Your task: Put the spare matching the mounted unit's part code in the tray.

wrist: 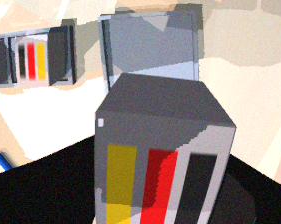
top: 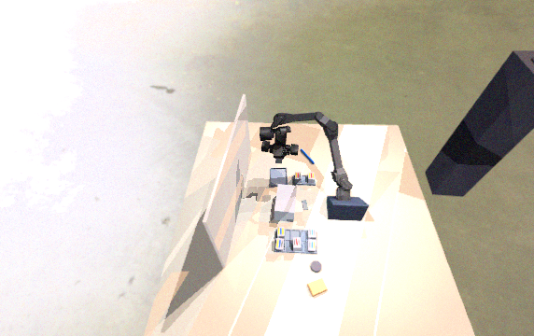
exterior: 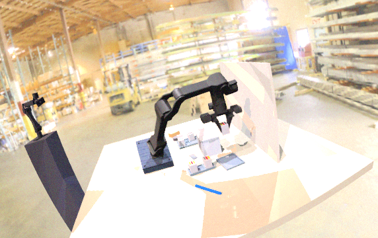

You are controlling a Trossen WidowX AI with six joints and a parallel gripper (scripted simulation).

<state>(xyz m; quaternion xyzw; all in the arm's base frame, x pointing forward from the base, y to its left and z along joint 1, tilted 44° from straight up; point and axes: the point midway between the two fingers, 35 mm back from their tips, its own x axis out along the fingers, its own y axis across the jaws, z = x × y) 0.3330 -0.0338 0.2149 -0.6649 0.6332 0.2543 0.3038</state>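
The flat grey-blue tray lies 16 cm below my gripper tip. The rest, counted from my gripper tip: mounted unit (5 cm behind, 21 cm to the left, 12 cm below); small rack (15 cm behind, 1 cm to the left, 16 cm below); grey spare block (2 cm above).
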